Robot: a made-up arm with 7 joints. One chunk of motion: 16 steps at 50 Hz.
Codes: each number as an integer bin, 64 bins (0 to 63) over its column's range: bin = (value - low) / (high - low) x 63, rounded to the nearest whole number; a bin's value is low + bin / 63 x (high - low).
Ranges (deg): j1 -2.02..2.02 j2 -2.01..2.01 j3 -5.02..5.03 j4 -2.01..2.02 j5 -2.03..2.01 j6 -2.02..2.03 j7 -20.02..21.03
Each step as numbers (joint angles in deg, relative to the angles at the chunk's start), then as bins.
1 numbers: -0.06 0.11 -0.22 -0.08 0.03 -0.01 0.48
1 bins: 31 33 30 30 32 31 31
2 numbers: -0.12 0.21 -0.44 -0.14 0.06 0.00 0.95
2 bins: 30 35 29 29 33 31 32
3 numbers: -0.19 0.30 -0.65 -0.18 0.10 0.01 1.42
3 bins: 29 36 27 29 33 32 33
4 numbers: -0.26 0.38 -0.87 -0.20 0.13 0.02 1.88
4 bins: 27 37 26 28 34 32 34
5 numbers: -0.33 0.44 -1.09 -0.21 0.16 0.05 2.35
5 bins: 26 38 25 28 34 32 34
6 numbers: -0.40 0.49 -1.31 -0.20 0.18 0.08 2.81
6 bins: 25 39 23 28 34 33 35
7 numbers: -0.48 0.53 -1.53 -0.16 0.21 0.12 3.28
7 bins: 24 40 22 29 35 33 36
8 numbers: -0.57 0.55 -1.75 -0.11 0.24 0.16 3.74
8 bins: 23 40 20 30 35 34 36
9 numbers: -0.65 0.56 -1.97 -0.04 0.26 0.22 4.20
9 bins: 21 40 19 31 36 35 37
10 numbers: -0.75 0.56 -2.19 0.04 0.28 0.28 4.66
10 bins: 20 40 18 32 36 36 38
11 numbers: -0.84 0.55 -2.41 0.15 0.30 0.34 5.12
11 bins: 18 40 16 34 36 37 39
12 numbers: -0.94 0.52 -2.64 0.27 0.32 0.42 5.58
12 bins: 17 40 15 36 37 38 39
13 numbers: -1.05 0.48 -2.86 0.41 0.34 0.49 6.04
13 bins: 15 39 14 38 37 39 40
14 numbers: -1.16 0.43 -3.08 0.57 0.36 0.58 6.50
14 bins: 13 38 12 40 37 40 41
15 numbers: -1.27 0.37 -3.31 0.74 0.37 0.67 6.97
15 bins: 12 37 11 43 37 42 41
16 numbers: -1.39 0.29 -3.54 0.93 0.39 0.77 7.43
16 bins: 10 36 9 46 38 43 42
